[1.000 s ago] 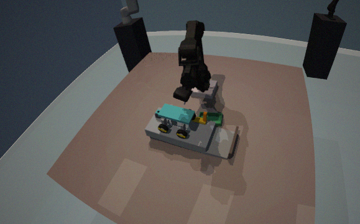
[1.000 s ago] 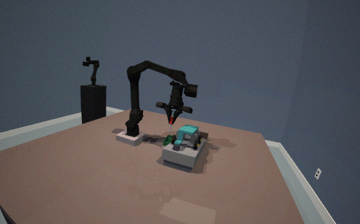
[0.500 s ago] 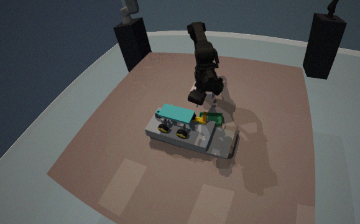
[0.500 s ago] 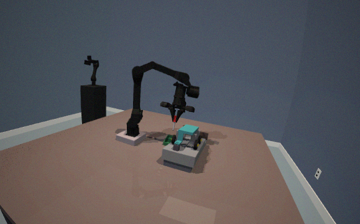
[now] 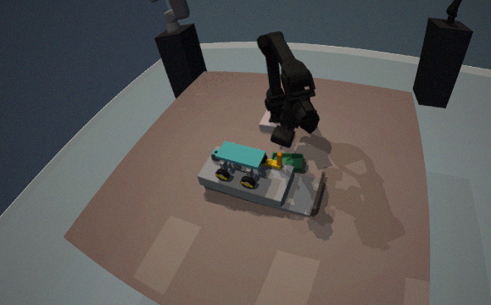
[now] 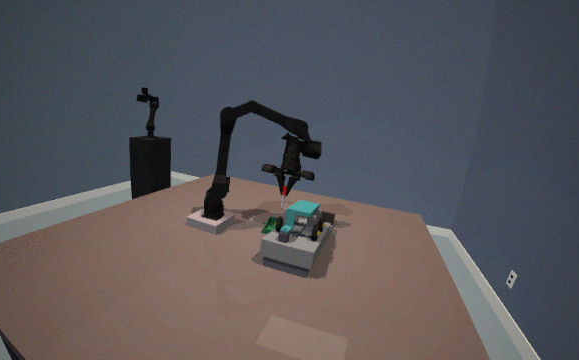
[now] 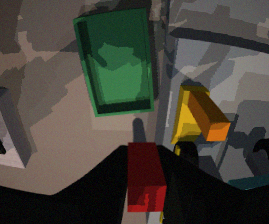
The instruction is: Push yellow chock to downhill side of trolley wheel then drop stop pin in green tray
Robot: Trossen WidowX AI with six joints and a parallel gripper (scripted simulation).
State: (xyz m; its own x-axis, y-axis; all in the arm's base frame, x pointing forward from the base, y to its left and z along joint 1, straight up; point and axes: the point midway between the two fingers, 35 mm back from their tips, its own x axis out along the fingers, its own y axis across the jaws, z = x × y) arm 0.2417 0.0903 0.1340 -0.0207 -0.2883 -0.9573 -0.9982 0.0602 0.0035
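My gripper tip is now right at the red-headed stop pin. Also, from my gripper tip: green tray: 2 cm behind, 14 cm below; then yellow chock: 5 cm ahead, 3 cm to the right, 6 cm below; then teal trolley: 10 cm ahead, 12 cm to the right, 3 cm below.
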